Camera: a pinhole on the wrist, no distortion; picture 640 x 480 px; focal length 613.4 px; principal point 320.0 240.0 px. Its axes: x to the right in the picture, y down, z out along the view. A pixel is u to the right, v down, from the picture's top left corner.
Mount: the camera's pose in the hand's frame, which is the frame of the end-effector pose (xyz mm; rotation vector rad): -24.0 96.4 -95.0 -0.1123 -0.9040 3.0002
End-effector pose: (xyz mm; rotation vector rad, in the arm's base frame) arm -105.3 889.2 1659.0 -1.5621 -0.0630 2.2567
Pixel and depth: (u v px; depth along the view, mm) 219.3 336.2 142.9
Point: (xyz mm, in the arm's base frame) -113.5 889.6 1673.5
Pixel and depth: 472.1 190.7 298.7
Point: -202.7 920.7 1837.9
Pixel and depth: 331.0 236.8 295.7
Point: -208.6 959.9 1777.3
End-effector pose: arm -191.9 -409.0 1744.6 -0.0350 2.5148 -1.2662
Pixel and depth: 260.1 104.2 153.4
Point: -152.3 -422.2 1690.1
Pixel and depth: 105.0 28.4 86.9
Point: -184.1 -361.7 1689.9
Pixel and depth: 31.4 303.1 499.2
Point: -295.2 -815.3 1705.3
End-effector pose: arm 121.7 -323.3 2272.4 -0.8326 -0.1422 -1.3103
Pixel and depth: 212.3 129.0 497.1
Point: 167.9 -118.8 2600.1
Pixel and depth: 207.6 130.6 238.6
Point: 167.3 -246.0 2366.1
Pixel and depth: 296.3 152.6 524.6
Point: 128.1 -58.9 2582.5
